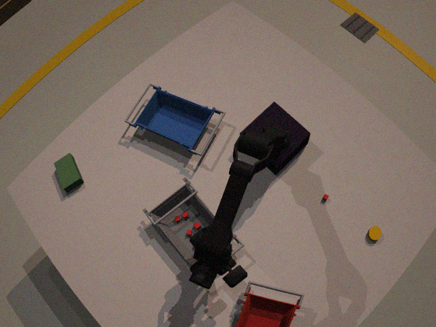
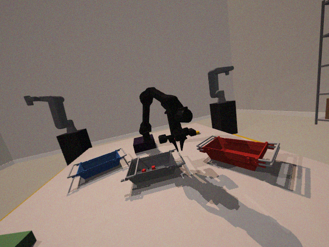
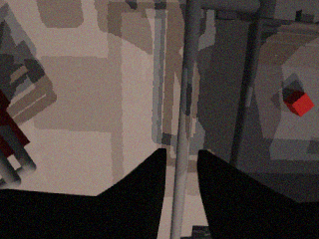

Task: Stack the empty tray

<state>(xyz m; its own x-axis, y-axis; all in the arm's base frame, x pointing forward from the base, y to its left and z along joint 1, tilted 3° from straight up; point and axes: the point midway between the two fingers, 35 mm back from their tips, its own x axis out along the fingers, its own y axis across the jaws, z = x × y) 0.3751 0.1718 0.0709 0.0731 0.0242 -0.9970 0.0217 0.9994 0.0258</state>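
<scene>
Now: gripper tip 21 cm past the blue tray, 49 cm to the left of it and 4 cm above it. From my gripper tip the other things lie so: yellow disc (45 cm behind, 28 cm to the left, 8 cm below); green block (22 cm ahead, 61 cm to the right, 6 cm below).
</scene>
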